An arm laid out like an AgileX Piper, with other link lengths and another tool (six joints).
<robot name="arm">
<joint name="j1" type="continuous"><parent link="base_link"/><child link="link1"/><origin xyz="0 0 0.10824" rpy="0 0 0"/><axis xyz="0 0 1"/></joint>
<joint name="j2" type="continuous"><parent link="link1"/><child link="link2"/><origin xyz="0 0 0" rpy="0 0 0"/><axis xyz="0 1 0"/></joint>
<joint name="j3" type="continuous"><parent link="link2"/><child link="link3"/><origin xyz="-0.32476 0 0.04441" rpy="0 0 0"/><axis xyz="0 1 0"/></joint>
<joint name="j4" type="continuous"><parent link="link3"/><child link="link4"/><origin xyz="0.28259 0 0.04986" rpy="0 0 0"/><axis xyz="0.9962 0 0.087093"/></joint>
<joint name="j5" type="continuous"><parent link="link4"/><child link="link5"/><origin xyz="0 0 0" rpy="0 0 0"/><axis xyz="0 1 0"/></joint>
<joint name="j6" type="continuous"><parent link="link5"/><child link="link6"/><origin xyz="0.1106 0 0.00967" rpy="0 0 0"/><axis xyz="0.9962 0 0.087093"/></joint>
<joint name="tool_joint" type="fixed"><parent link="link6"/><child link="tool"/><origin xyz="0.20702 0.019 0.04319" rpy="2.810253 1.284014 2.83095"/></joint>
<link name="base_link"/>
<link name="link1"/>
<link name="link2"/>
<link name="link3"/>
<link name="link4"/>
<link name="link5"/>
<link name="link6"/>
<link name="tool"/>
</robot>
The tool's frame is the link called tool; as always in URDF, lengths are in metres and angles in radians. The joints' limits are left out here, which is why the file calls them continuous.
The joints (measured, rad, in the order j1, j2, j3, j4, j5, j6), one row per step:
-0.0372, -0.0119, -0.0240, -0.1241, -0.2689, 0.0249
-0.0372, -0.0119, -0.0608, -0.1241, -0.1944, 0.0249
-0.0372, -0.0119, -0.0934, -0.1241, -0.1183, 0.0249
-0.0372, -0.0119, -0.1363, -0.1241, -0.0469, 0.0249
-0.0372, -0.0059, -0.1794, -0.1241, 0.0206, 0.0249
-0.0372, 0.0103, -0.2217, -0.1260, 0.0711, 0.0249
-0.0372, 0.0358, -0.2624, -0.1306, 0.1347, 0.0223
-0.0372, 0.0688, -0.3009, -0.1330, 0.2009, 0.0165
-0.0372, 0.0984, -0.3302, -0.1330, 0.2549, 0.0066
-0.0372, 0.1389, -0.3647, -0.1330, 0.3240, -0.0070
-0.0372, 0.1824, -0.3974, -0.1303, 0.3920, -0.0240
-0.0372, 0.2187, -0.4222, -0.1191, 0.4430, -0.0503
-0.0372, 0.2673, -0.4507, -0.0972, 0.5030, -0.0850
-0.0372, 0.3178, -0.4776, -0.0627, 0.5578, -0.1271
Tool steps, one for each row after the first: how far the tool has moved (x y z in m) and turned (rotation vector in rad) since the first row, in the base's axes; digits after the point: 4 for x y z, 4 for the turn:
0.0029, -0.0029, -0.0004, 0.0027, 0.0371, -0.0091
0.0060, -0.0060, -0.0041, 0.0059, 0.0799, -0.0184
0.0057, -0.0088, -0.0006, 0.0089, 0.1077, -0.0270
0.0056, -0.0115, 0.0023, 0.0121, 0.1375, -0.0350
0.0061, -0.0135, 0.0072, 0.0130, 0.1615, -0.0417
0.0100, -0.0163, 0.0045, 0.0101, 0.2094, -0.0519
0.0157, -0.0192, -0.0024, 0.0065, 0.2697, -0.0624
0.0207, -0.0215, -0.0103, 0.0003, 0.3239, -0.0711
0.0271, -0.0243, -0.0232, -0.0088, 0.3989, -0.0816
0.0329, -0.0266, -0.0380, -0.0193, 0.4779, -0.0900
0.0370, -0.0269, -0.0503, -0.0333, 0.5413, -0.0919
0.0418, -0.0255, -0.0670, -0.0469, 0.6225, -0.0868
0.0458, -0.0210, -0.0836, -0.0585, 0.7019, -0.0708

